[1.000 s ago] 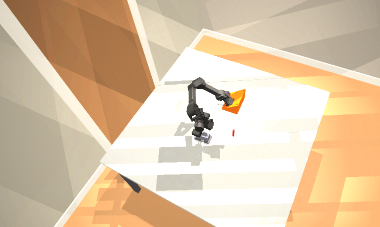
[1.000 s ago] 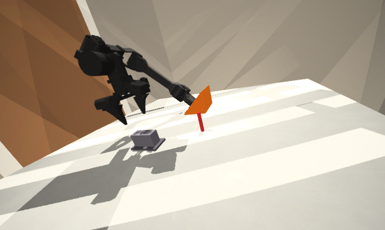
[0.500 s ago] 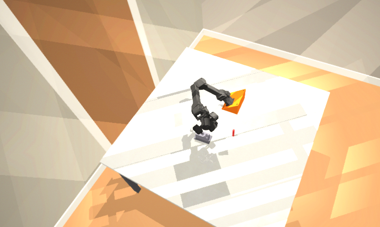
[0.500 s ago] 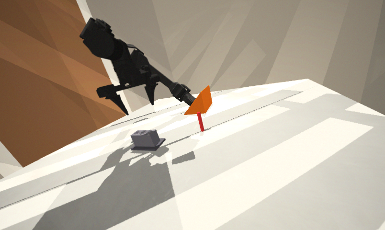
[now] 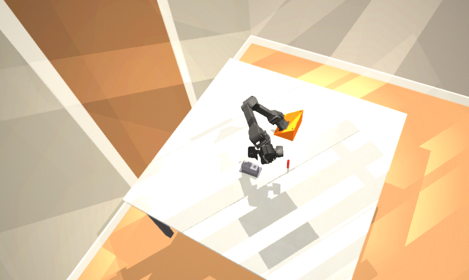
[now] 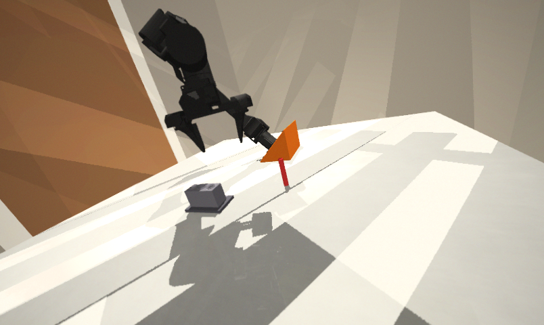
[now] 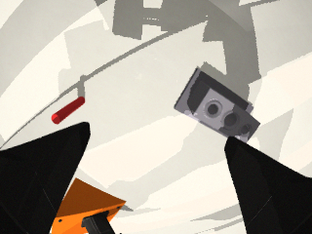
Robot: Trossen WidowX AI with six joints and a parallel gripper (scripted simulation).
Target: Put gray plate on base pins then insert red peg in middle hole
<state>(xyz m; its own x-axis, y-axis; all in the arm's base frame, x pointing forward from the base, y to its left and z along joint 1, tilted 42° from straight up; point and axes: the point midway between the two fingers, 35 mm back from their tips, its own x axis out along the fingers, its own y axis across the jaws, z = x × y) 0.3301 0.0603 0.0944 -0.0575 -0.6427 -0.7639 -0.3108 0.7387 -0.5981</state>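
Now: gripper tip 70 mm past the red peg, 110 mm to the right of it and 110 mm above it. Also, from my gripper tip: gray plate 10 mm ahead, 100 mm to the right, 110 mm below.
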